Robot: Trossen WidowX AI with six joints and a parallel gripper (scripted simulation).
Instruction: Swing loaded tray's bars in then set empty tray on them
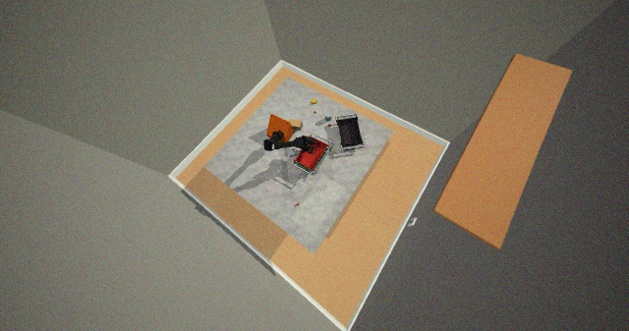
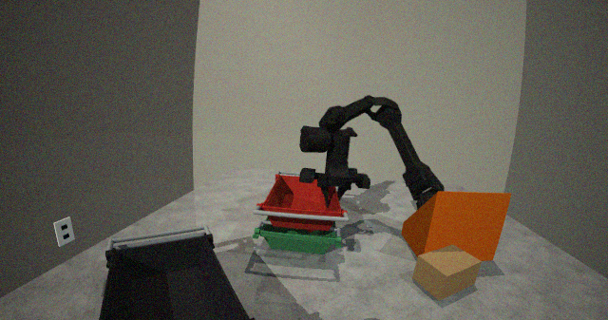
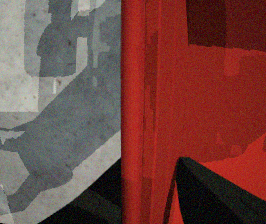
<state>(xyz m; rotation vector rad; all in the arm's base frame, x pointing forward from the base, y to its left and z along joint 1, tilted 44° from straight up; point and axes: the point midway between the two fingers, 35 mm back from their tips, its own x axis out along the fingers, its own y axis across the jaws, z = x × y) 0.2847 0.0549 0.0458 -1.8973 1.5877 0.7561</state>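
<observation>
My gripper tip is 80 mm short of the red tray and 30 mm below it. Round my gripper tip: tan box (270 mm behind, 180 mm to the left, 50 mm below); red cube (410 mm to the right, 230 mm ahead, 80 mm below); yellow piece (520 mm to the left, 290 mm behind, 70 mm below).
</observation>
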